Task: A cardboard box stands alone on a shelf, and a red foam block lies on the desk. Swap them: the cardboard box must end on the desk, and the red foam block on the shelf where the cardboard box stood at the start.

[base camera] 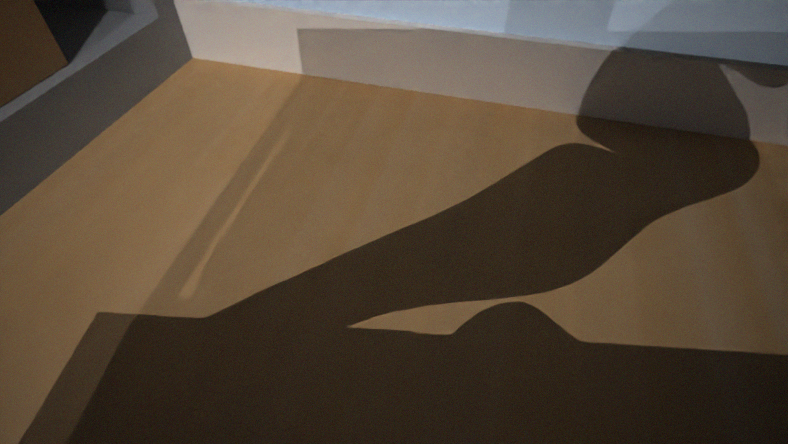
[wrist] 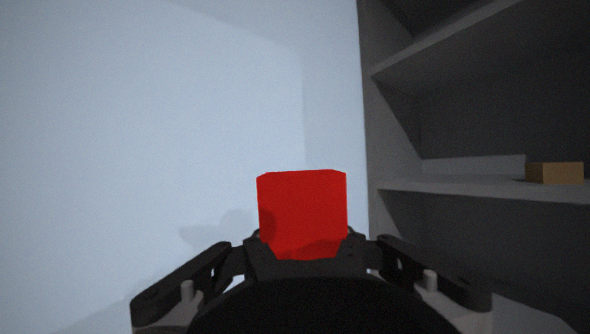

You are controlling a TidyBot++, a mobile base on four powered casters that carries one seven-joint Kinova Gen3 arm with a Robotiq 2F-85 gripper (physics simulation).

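Frame: origin at the arm's base, x ahead, y left, z up, level; metres.
Seen in the pictures: gripper, fingertip midpoint: [wrist: 302, 232].
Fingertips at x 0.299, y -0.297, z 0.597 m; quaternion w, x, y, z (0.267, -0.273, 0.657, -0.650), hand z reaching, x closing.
Observation:
Offsets run from my fingertips to a thing's middle. "*": to the spot under its first point. Level surfaces: height alone.
My gripper [wrist: 302, 232] is shut on the red foam block {dx -0.015, dy +0.016, dz +0.012 m} [wrist: 302, 210] and holds it upright in front of a pale blue wall in the wrist view. A small brown cardboard box {dx -0.281, dy -0.615, dz +0.022 m} [wrist: 562, 173] stands on a grey shelf board [wrist: 475, 192] at the right of the wrist view, to the right of the held block and farther away. Its right end is near the edge of the view. The desk does not show in either view. The gripper itself does not show in the base camera view.
A grey shelf unit [wrist: 376, 125] [base camera: 110, 107] rises at the right of the wrist view, with another board {dz +0.422 m} [wrist: 440, 42] above the box. In the base camera view, a brown box {* dx +0.235, dy +0.710, dz -0.882 m} [base camera: 24, 49] stands low at the upper left. The arm's shadow crosses the wooden floor {dz -0.994 m} [base camera: 358, 165] towards the wall.

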